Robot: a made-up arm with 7 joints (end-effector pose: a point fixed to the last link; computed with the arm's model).
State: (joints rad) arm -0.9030 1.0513 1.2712 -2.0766 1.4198 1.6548 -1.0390
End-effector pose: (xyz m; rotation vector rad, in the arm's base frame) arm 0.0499 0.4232 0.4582 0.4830 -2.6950 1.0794
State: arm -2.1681 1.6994 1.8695 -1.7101 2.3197 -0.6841 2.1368
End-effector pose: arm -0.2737 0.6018 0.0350 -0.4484 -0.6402 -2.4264
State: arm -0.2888 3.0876 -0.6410 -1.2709 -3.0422 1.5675 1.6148
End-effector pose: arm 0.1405 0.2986 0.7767 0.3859 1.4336 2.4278
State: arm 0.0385 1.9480 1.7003 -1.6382 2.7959 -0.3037 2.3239
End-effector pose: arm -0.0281 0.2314 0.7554 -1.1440 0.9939 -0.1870
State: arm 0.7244 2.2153 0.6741 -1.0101 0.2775 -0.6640 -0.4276
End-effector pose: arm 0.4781 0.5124 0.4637 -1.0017 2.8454 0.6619
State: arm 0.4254 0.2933 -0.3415 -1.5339 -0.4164 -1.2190 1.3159
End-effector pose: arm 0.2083 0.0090 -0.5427 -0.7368 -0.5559 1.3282
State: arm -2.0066 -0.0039 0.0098 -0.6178 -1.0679 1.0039 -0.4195
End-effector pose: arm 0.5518 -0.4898 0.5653 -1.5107 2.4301 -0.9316
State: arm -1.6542 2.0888 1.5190 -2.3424 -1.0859 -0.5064 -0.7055
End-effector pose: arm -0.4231 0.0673 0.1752 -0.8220 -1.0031 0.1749
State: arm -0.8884 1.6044 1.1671 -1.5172 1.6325 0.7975 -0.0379
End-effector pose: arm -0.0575 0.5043 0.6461 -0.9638 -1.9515 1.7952
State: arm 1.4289 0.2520 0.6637 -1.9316 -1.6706 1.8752 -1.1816
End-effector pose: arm -0.3356 0.3448 -0.1850 -2.0114 -1.3352 1.8926
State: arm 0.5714 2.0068 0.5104 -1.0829 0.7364 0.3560 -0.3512
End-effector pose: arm 0.3955 0.6337 0.3880 2.1536 -1.9233 0.5135
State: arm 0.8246 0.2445 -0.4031 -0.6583 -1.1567 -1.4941 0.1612
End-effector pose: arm -0.4112 0.0024 -0.6197 -0.2322 -0.8388 0.6254
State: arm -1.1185 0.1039 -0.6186 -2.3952 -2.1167 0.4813 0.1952
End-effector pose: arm 0.1667 -0.3736 0.2462 0.1465 1.5590 -1.1206
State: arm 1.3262 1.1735 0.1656 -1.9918 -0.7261 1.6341 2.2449
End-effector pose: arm -0.1059 0.4098 -0.2055 -1.6123 1.0145 -1.9376
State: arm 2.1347 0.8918 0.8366 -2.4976 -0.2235 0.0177 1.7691
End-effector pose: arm -0.1403 0.3561 0.0299 1.3005 -0.4177 1.6695
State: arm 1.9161 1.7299 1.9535 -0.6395 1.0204 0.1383 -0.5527
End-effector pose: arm 0.0428 0.7650 0.4998 -2.3322 1.5780 -0.9823
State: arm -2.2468 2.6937 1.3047 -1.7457 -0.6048 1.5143 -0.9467
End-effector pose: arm -0.5912 0.0682 -0.1504 -0.0677 -0.7372 -1.9847
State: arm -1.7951 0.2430 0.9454 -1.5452 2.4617 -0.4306 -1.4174
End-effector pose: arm 0.4706 0.1252 0.6337 -1.9719 0.0066 2.1286
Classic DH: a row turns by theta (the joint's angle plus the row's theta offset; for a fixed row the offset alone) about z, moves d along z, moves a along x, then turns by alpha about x. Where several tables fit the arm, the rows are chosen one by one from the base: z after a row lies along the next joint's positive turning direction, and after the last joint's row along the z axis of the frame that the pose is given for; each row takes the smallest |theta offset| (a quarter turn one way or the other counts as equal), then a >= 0, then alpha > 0; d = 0 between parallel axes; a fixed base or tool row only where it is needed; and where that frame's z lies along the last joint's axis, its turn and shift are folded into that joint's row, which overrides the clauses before.
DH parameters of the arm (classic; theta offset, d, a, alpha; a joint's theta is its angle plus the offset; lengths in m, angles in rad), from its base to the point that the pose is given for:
base (fixed): 0 0.1393 -0.027 -1.2217
joint 1: 1.5708 -0.0217 0.0041 1.5708
joint 2: 1.2217 0 -0.019 -1.5708
joint 3: -1.5708 -0.433 0.06 -1.5708
joint 4: 0 -0.018 -0.074 1.5708
joint 5: 0 -0.418 0.004 -1.5708
joint 6: 0 0.023 -0.012 1.5708
joint 7: 0.3729 -0.0161 0.0179 1.385
tool (fixed): 0.6142 -0.0103 0 0

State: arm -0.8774 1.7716 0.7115 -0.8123 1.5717 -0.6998 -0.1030
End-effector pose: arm 0.0794 0.6869 0.6054 1.1134 1.1412 -1.6167
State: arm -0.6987 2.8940 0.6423 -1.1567 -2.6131 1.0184 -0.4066
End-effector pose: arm -0.1609 -0.0908 0.8949 -0.4090 -1.5413 0.4819
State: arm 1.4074 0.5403 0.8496 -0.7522 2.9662 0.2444 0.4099
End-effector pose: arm -0.7358 0.4018 -0.1033 0.5275 -0.2956 -1.9845
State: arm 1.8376 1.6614 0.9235 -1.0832 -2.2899 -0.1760 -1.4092
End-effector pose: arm -0.0097 0.7847 0.1154 -1.5190 0.3655 -2.7250
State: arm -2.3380 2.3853 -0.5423 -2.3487 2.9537 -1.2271 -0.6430
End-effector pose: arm -0.1560 0.1533 0.5741 2.0404 1.3587 -1.5212
